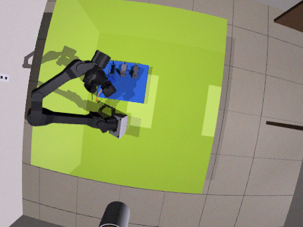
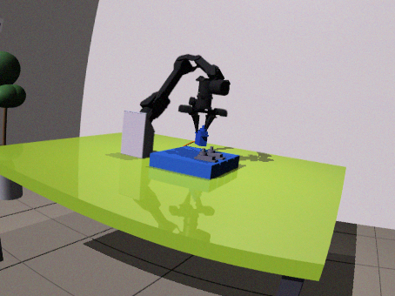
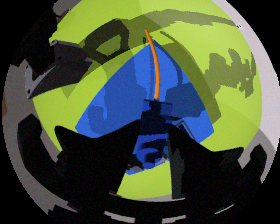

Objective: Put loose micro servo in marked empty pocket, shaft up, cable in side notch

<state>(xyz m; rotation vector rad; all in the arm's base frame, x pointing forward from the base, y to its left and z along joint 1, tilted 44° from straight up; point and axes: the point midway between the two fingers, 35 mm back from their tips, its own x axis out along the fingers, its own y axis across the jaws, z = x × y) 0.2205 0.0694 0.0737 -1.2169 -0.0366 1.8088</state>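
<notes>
Right now the blue deck is 10 cm below my gripper tip, 7 cm to the right of it and 1 cm behind it.
</notes>
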